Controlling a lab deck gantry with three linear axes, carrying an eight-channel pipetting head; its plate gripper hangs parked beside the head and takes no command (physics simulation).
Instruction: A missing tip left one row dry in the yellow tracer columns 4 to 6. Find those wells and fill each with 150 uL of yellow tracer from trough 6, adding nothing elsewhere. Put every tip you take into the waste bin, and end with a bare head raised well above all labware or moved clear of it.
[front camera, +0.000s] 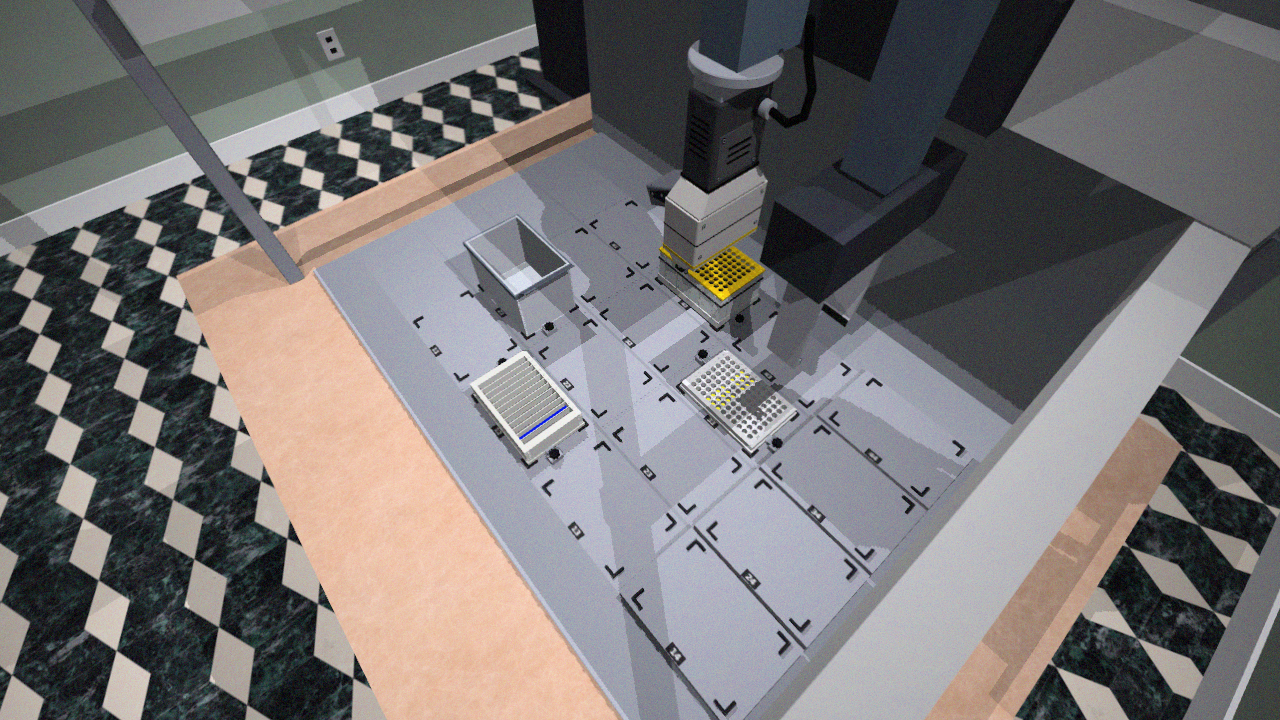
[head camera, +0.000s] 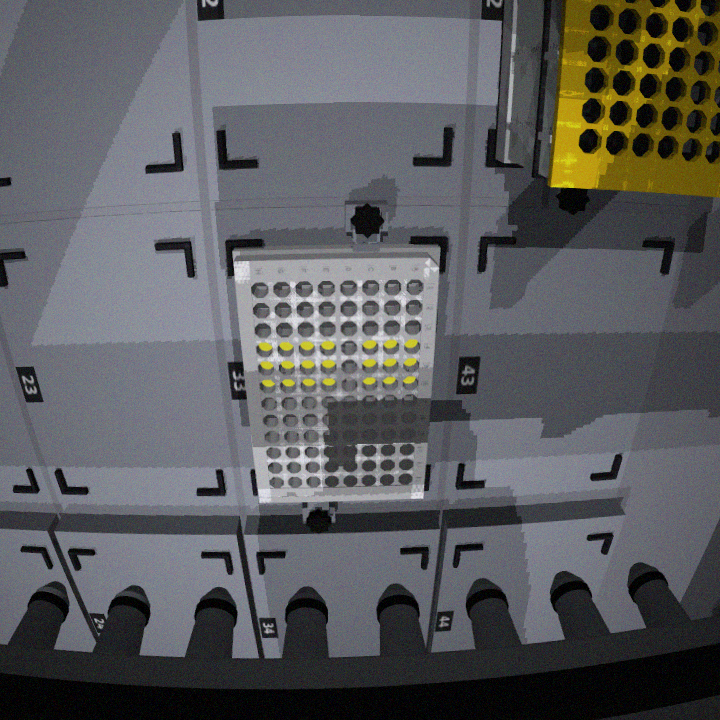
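Note:
The white well plate (front camera: 751, 442) (head camera: 247, 322) has yellow wells in three adjacent columns; in the head view the fifth position from the left is dry in all three. The eight-channel head (front camera: 714, 223) hangs over the yellow tip rack (front camera: 729, 297) (head camera: 570, 171) in the front view and hides part of it. Its eight dark nozzles (head camera: 306, 607) show bare, without tips. The parked plate gripper (front camera: 658, 194) is a small dark shape beside the head; its opening cannot be told. The trough reservoir (front camera: 546, 436) shows a blue strip; yellow tracer cannot be made out there. The grey waste bin (front camera: 547, 304) stands open-topped.
Black clamp knobs (head camera: 367, 220) (head camera: 319, 519) stand at two ends of the well plate. Another knob (head camera: 572, 200) is by the tip rack. The dark gantry column and box (front camera: 832, 237) stand right of the head. A pale rail (front camera: 1011, 465) runs along the deck's right side.

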